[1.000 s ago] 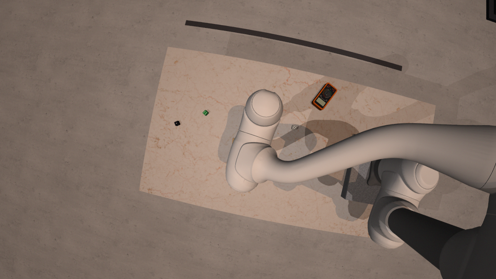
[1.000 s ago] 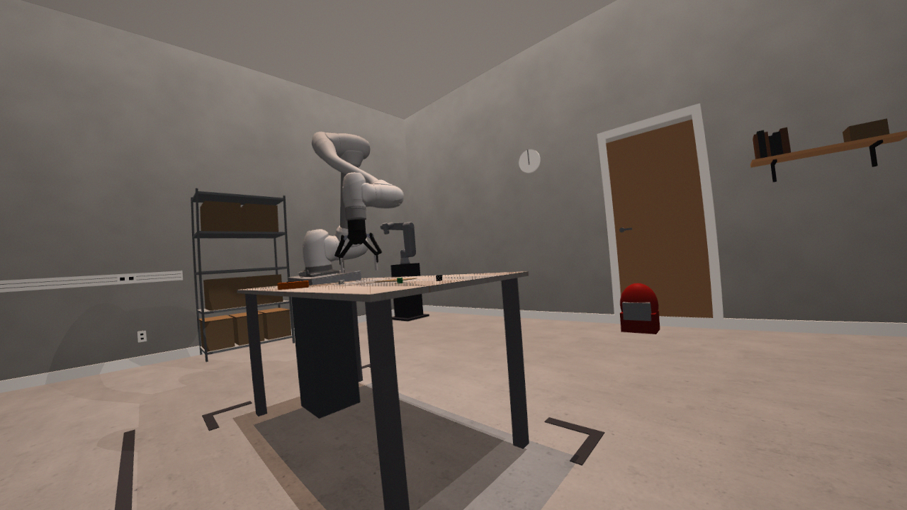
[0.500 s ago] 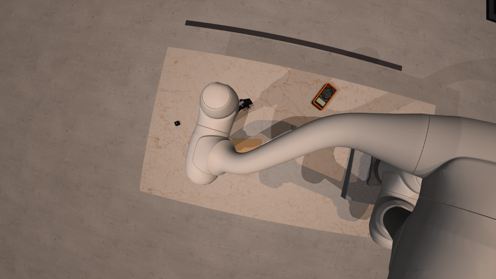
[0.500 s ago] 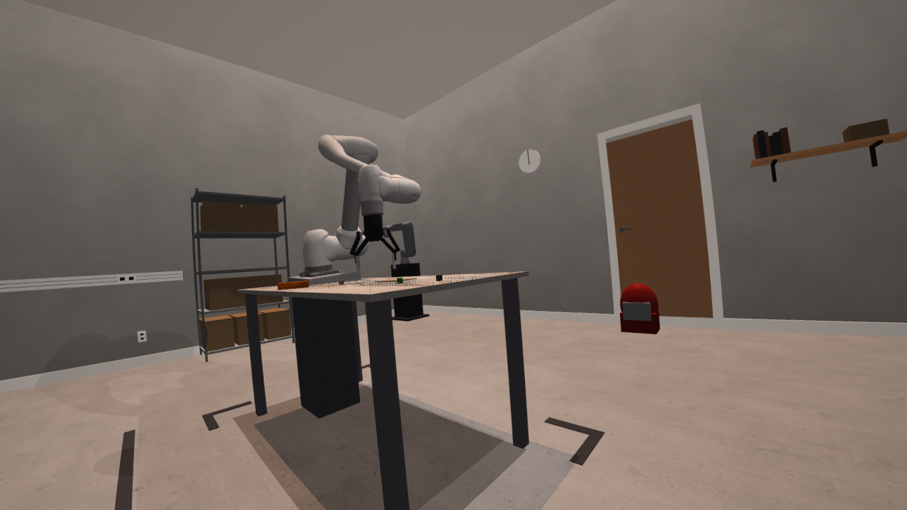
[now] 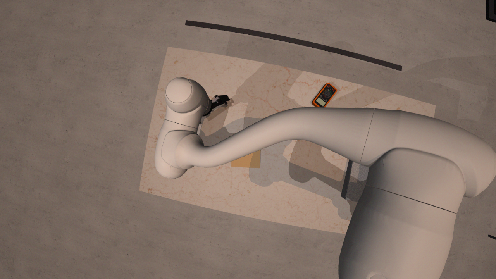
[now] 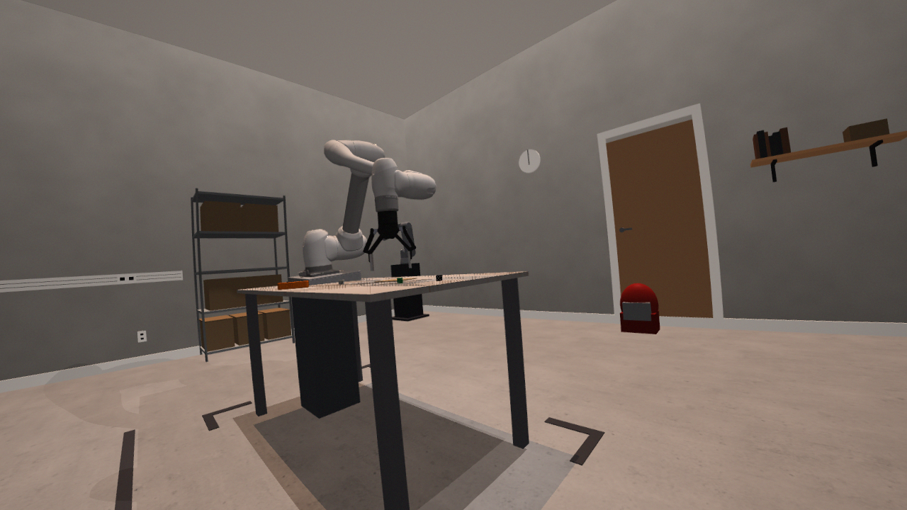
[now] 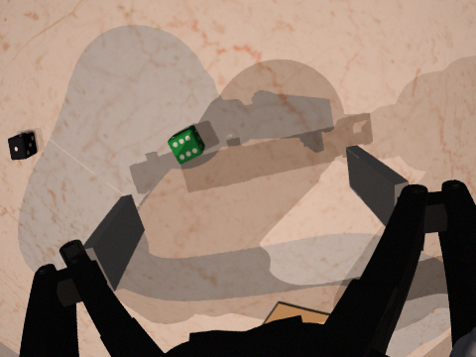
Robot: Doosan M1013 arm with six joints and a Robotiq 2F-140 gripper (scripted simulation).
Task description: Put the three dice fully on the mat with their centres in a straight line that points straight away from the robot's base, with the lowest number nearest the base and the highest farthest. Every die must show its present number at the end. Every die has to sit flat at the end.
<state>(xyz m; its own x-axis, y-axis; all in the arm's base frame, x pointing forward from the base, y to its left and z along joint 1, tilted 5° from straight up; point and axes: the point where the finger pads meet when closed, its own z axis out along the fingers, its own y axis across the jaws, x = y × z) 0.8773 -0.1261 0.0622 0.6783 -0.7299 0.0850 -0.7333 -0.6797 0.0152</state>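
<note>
My hand is 5 cm above the green die and 4 cm short of it. Also, from my hand: black die 18 cm ahead, 8 cm to the left, 5 cm below; then white die 39 cm behind, 5 cm below; then mat 18 cm behind, 17 cm to the left, 6 cm below.
</note>
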